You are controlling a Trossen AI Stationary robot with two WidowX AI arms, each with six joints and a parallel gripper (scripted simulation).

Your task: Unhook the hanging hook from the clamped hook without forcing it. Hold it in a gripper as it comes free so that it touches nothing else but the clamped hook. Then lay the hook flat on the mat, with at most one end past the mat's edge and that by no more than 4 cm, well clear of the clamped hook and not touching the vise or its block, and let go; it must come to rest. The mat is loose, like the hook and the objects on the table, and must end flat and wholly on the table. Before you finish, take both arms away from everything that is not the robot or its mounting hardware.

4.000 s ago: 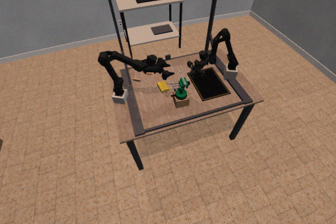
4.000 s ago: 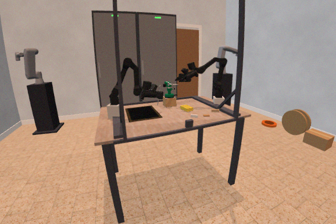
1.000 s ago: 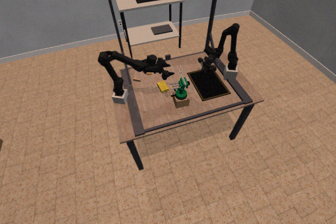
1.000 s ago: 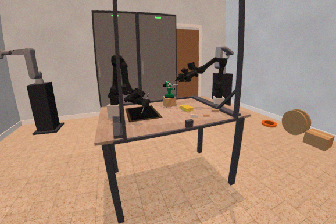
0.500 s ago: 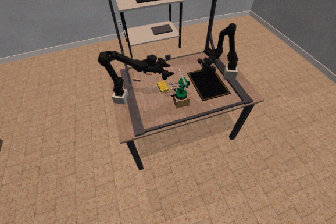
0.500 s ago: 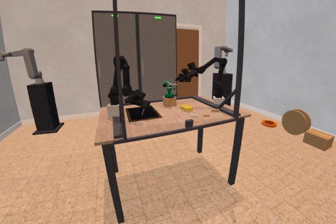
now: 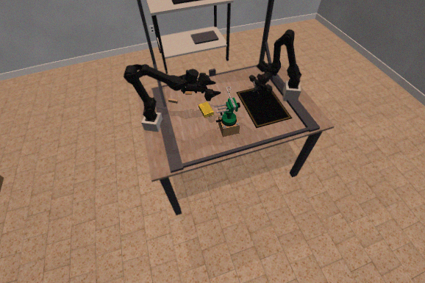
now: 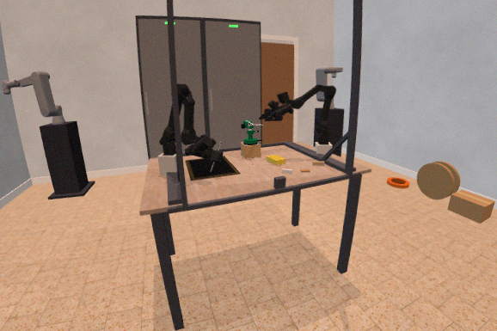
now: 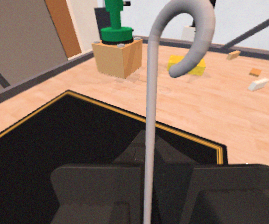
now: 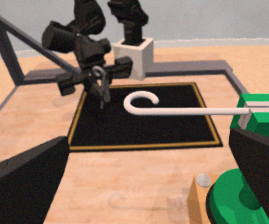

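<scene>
My left hand is 80 mm short of the black mat, 30 mm to the right of it and 90 mm above it. Round my left hand: white piece 170 mm behind, 360 mm to the right, 80 mm below; then wooden block 230 mm ahead, 270 mm to the right, 40 mm below.
</scene>
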